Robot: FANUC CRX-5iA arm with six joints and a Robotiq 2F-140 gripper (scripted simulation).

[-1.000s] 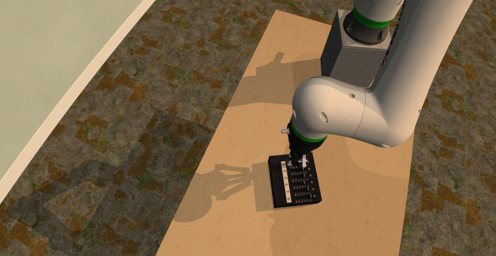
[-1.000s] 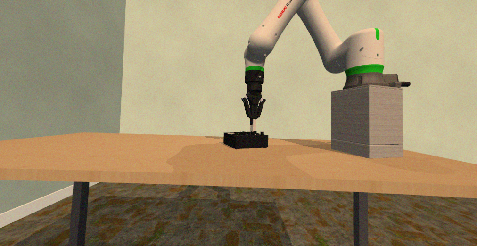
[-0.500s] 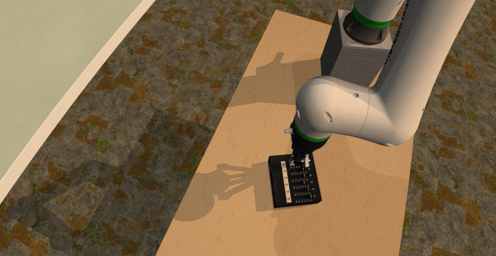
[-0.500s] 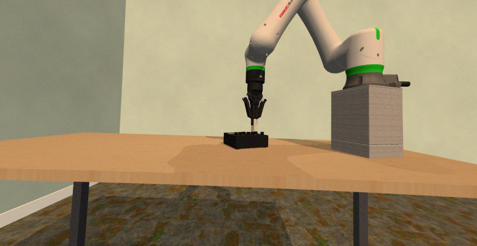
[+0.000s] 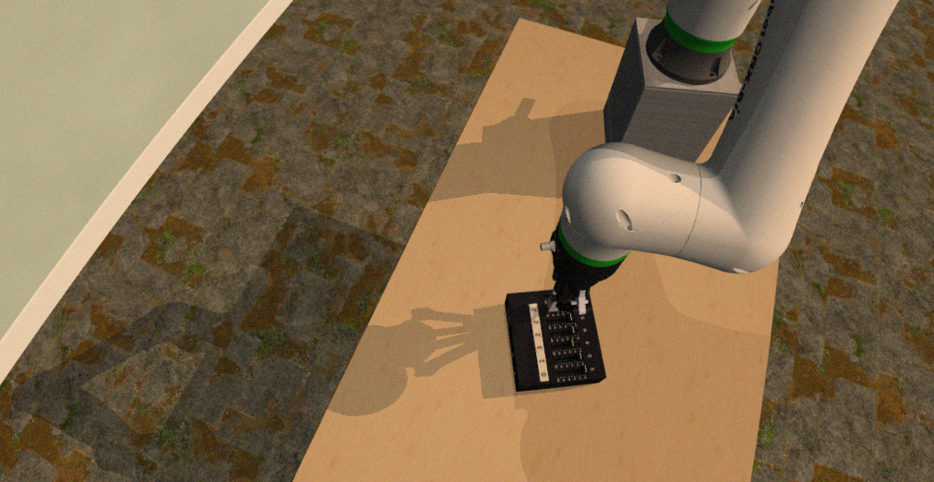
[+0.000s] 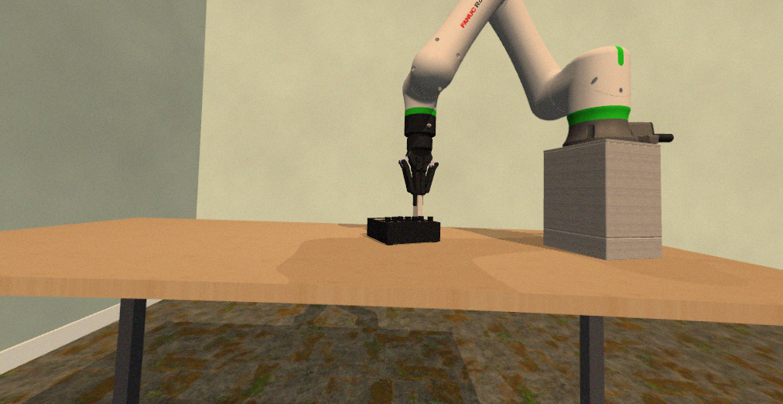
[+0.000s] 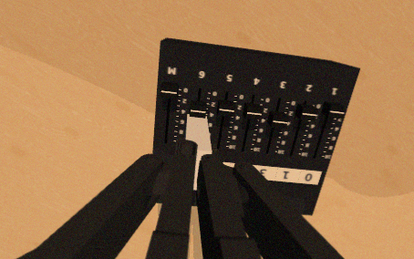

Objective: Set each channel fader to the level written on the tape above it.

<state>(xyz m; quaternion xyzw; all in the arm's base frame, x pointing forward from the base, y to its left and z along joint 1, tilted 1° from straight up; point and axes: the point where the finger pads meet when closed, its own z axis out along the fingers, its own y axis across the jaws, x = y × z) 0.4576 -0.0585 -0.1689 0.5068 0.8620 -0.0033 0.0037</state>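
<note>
Right now the channel 6 cap is 3 cm below my hand, 2 cm to the left of it and 1 cm behind it. Round my hand: master fader cap: 4 cm behind, 3 cm below, 2 cm to the left; channel 5 cap: 3 cm to the left, 3 cm below, 1 cm ahead; channel 4 cap: 4 cm to the left, 3 cm below, 3 cm ahead.
</note>
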